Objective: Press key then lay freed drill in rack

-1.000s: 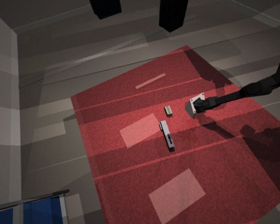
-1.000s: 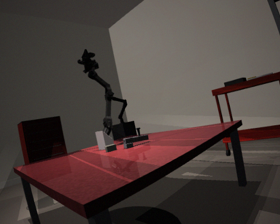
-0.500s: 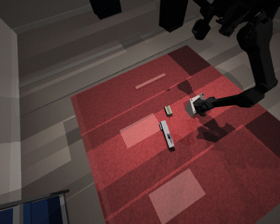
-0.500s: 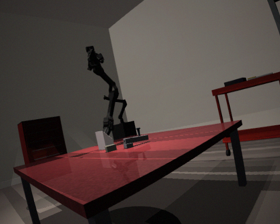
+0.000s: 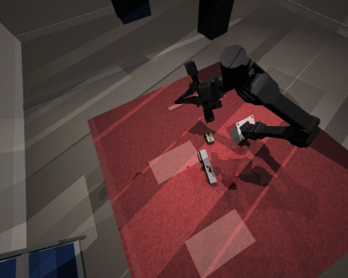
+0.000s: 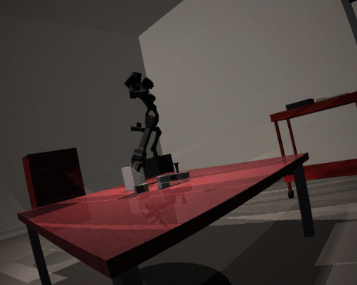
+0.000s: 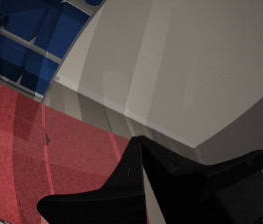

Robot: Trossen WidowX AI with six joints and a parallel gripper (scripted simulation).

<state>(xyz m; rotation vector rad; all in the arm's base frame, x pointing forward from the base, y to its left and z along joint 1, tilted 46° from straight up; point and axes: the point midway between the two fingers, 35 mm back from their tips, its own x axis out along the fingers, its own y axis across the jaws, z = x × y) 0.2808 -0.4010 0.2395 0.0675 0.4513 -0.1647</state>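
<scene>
Now: the drill 80 mm behind my gripper tip, 130 mm to the left of it and 460 mm below it.
</scene>
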